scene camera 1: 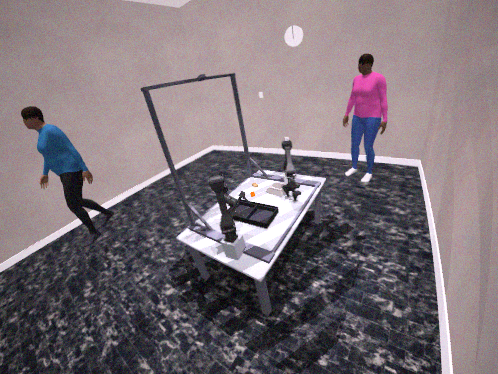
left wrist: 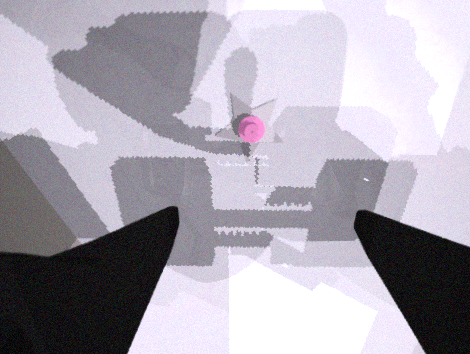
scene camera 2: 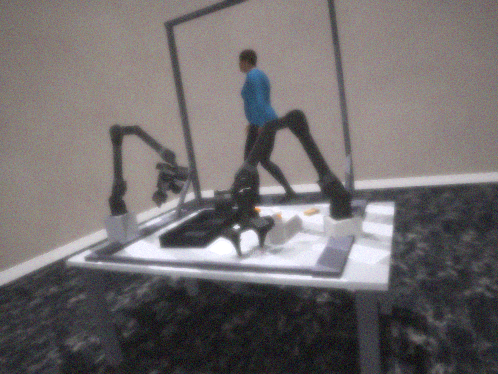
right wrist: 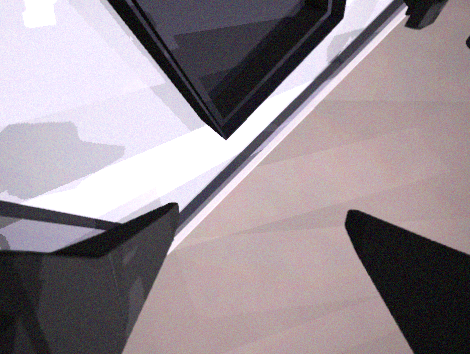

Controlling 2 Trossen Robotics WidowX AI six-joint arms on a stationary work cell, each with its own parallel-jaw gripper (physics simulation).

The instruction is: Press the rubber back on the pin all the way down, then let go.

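Frame: origin at the left arm's base, x ahead, y left, z up, level; metres.
Seen in the pictures: left gripper, between the fingertips: (scene camera 1: pixel 291 199) (left wrist: pixel 266 216) (scene camera 2: pixel 251 251); right gripper, between the fingertips: (scene camera 1: pixel 248 209) (scene camera 2: pixel 161 201) (right wrist: pixel 261 213); left arm's base, origin of its link: (scene camera 2: pixel 341 216); right arm's base, origin of its link: (scene camera 1: pixel 231 238) (scene camera 2: pixel 119 214).
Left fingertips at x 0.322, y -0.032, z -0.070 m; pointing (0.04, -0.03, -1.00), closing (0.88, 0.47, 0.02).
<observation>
Pixels of each thing's middle, then the offset from my left fingertips to it. "*": a spot on its surface instead. Level surfaces: height alone.
- pin, middle of its body: (left wrist: pixel 253 126) 0.029 m back, 0.036 m left, 0.003 m up
- black tray, a spot on its surface: (right wrist: pixel 226 131) * 0.322 m ahead, 0.233 m right, 0.041 m up
- white table, height of its surface: 0.002 m down
- pale block, middle of its body: (scene camera 2: pixel 282 225) (scene camera 1: pixel 276 188) 0.146 m back, 0.112 m right, 0.034 m up
The pin (left wrist: pixel 267 107) is a grey star lying on the white table in the left wrist view. The round pink rubber back (left wrist: pixel 251 129) sits over the star's middle; how far down it is cannot be told from above. My left gripper (scene camera 1: pixel 294 198) (scene camera 2: pixel 251 248) (left wrist: pixel 266 216) is open and empty, its fingers pointing down, low over the table. In the left wrist view the pin and rubber back lie beyond the fingertips, above the gap between them. My right gripper (right wrist: pixel 261 213) is open and empty, held up past the far side of the black tray. The pin is too small to make out in the scene views.
A black tray (scene camera 2: pixel 175 243) (right wrist: pixel 226 131) lies on the white table (scene camera 1: pixel 250 270) between the arms. A pale block (scene camera 2: pixel 285 231) stands close to the left gripper. Small orange things (scene camera 1: pixel 252 194) (scene camera 2: pixel 311 212) lie behind it. A dark upright frame (scene camera 1: pixel 165 145) rises along one table side.
</observation>
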